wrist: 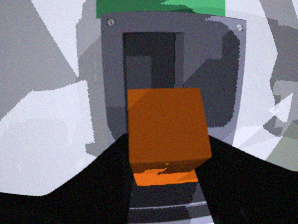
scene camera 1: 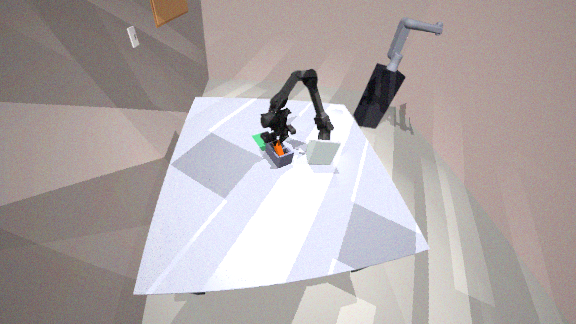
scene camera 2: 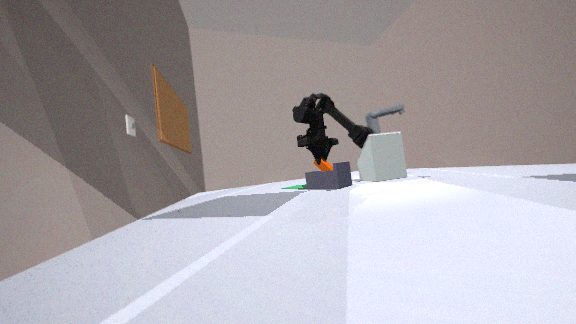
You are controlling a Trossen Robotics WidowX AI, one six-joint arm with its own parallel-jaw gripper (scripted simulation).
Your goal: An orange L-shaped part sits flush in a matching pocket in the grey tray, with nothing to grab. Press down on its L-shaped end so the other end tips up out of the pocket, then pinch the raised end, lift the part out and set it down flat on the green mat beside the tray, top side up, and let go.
Labels:
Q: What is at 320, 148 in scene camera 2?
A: My gripper.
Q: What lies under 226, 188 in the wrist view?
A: My gripper.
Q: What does my gripper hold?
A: An orange L-shaped part.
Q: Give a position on an orange L-shaped part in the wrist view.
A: At 168, 136

